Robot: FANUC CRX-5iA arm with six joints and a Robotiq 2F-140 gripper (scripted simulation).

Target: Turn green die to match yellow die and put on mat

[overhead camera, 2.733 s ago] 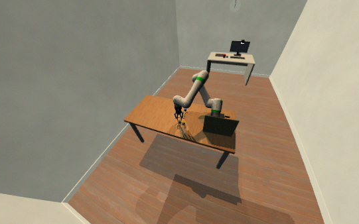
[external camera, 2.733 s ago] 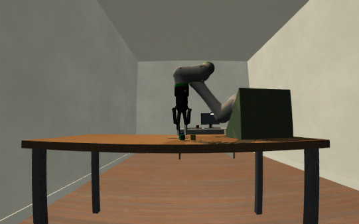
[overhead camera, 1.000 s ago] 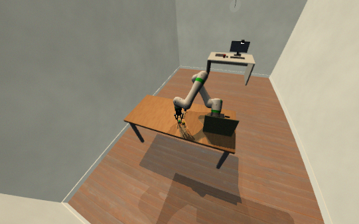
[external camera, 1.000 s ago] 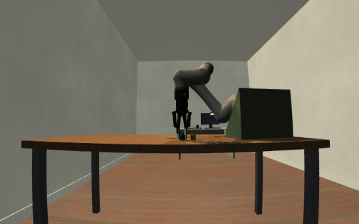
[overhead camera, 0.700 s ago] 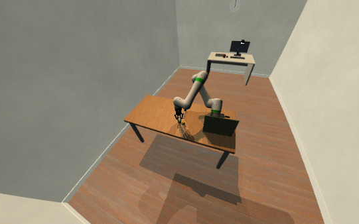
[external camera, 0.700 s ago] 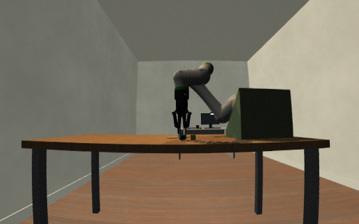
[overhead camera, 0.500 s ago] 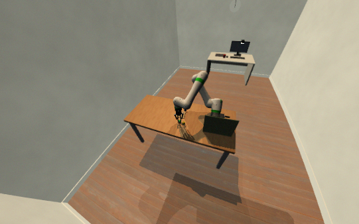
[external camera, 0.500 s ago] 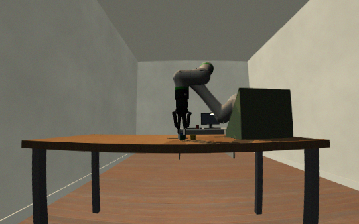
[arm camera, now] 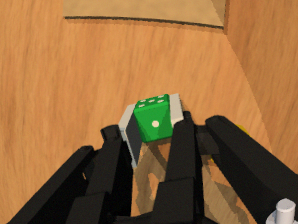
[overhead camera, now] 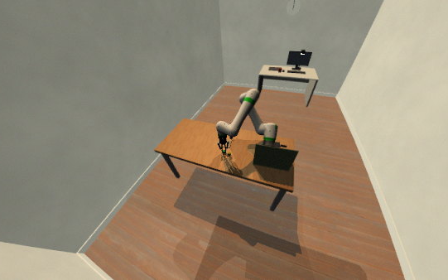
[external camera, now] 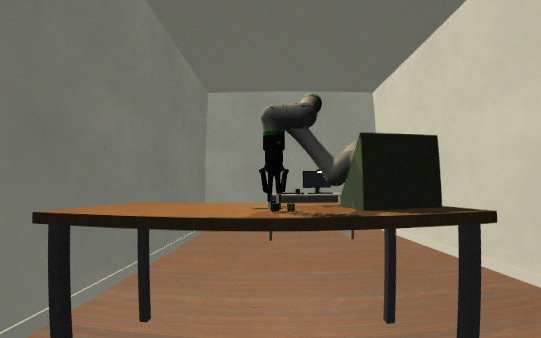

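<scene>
The pale mat lies 20 mm ahead of my hand, 150 mm to the right of it and 30 mm below it. The rest, counted from my hand: blue die 20 mm behind, 260 mm to the right, 20 mm below; yellow die 70 mm behind, 20 mm to the left, 20 mm below; green die 20 mm below.
</scene>
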